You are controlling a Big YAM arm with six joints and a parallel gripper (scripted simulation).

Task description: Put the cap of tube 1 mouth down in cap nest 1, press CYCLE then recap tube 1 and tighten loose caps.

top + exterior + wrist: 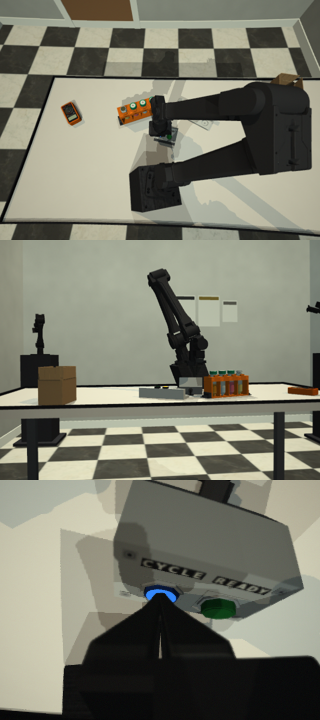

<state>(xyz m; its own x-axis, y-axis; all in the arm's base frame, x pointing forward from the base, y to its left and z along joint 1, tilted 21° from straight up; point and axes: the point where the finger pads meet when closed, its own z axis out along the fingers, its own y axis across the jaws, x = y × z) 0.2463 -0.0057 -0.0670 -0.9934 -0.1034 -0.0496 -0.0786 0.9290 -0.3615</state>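
My gripper is now 10 mm above the blue key. The rest, counted from my hand: key housing: 10 mm ahead, 20 mm to the right, 20 mm below; green key: 10 mm behind, 40 mm to the right, 10 mm below; cap: 170 mm ahead, 100 mm to the right, 60 mm below.
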